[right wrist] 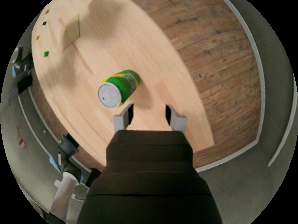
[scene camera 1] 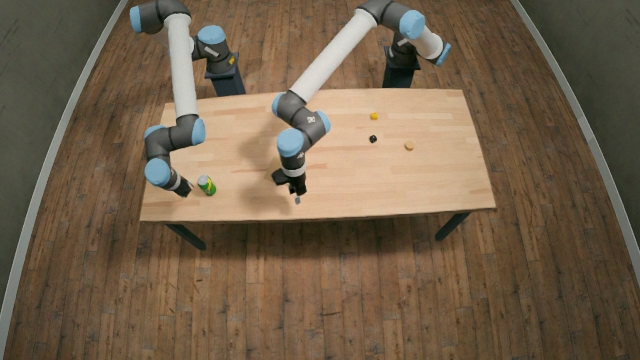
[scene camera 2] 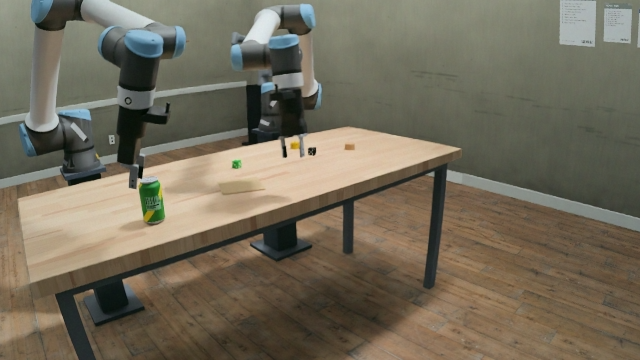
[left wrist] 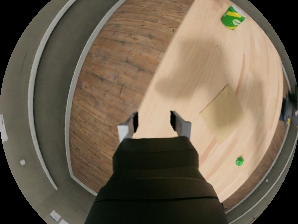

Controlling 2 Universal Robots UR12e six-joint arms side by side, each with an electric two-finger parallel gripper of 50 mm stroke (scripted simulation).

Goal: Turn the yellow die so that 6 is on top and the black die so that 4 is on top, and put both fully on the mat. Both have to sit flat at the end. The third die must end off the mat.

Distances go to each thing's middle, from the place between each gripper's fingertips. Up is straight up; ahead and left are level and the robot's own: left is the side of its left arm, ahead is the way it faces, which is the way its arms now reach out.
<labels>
My right gripper [scene camera 2: 136, 182] is now 400 mm to the right of the tan mat [left wrist: 224, 113], 160 mm past it and 150 mm above it.
Right now my left hand [scene camera 2: 294, 157] is 200 mm past the tan mat, 80 mm to the left of it and 130 mm above it.
</labels>
